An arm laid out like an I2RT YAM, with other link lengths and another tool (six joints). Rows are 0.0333 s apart.
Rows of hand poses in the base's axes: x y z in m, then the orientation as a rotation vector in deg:
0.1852 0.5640 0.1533 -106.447 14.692 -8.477
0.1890 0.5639 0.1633 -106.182 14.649 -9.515
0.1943 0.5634 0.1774 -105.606 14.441 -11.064
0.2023 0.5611 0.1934 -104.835 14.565 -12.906
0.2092 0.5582 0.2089 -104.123 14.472 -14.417
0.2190 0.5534 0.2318 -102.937 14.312 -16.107
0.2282 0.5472 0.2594 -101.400 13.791 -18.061
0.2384 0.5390 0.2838 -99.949 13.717 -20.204
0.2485 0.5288 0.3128 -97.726 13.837 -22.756
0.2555 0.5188 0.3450 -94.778 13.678 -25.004
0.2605 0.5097 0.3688 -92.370 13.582 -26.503
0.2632 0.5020 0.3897 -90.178 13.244 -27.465
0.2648 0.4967 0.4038 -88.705 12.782 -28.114
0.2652 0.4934 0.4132 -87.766 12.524 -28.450
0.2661 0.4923 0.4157 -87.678 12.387 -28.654
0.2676 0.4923 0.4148 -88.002 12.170 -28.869
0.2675 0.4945 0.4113 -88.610 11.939 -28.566
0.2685 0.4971 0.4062 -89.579 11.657 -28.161
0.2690 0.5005 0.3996 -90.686 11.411 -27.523
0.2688 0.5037 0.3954 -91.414 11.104 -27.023
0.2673 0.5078 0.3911 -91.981 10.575 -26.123
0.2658 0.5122 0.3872 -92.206 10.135 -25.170
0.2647 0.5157 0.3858 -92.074 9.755 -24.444
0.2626 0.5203 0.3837 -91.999 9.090 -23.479
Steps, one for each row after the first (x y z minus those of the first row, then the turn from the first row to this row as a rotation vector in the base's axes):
0.0038 -0.0001 0.0100 0.122 -0.760 -0.514
0.0091 -0.0006 0.0241 0.474 -1.992 -1.195
0.0171 -0.0029 0.0401 0.957 -3.277 -2.270
0.0240 -0.0058 0.0556 1.422 -4.444 -3.027
0.0338 -0.0106 0.0785 2.312 -5.834 -3.865
0.0430 -0.0168 0.1061 3.488 -7.647 -4.620
0.0532 -0.0250 0.1305 4.519 -9.351 -5.787
0.0633 -0.0352 0.1595 6.197 -11.352 -7.377
0.0703 -0.0452 0.1917 8.613 -13.419 -8.695
0.0753 -0.0543 0.2155 10.638 -14.873 -9.634
0.0780 -0.0620 0.2364 12.562 -16.064 -10.108
0.0796 -0.0673 0.2505 13.852 -16.998 -10.263
0.0800 -0.0706 0.2599 14.690 -17.523 -10.348
0.0809 -0.0717 0.2624 14.728 -17.754 -10.368
0.0824 -0.0717 0.2615 14.363 -17.969 -10.296
0.0823 -0.0695 0.2580 13.843 -17.785 -9.910
0.0833 -0.0669 0.2529 12.994 -17.501 -9.400
0.0838 -0.0635 0.2463 12.061 -17.014 -8.782
0.0836 -0.0603 0.2421 11.465 -16.718 -8.232
0.0821 -0.0562 0.2378 11.111 -16.292 -7.327
0.0806 -0.0518 0.2339 11.098 -15.835 -6.487
0.0795 -0.0483 0.2325 11.381 -15.560 -5.840
0.0774 -0.0437 0.2304 11.652 -15.262 -4.858

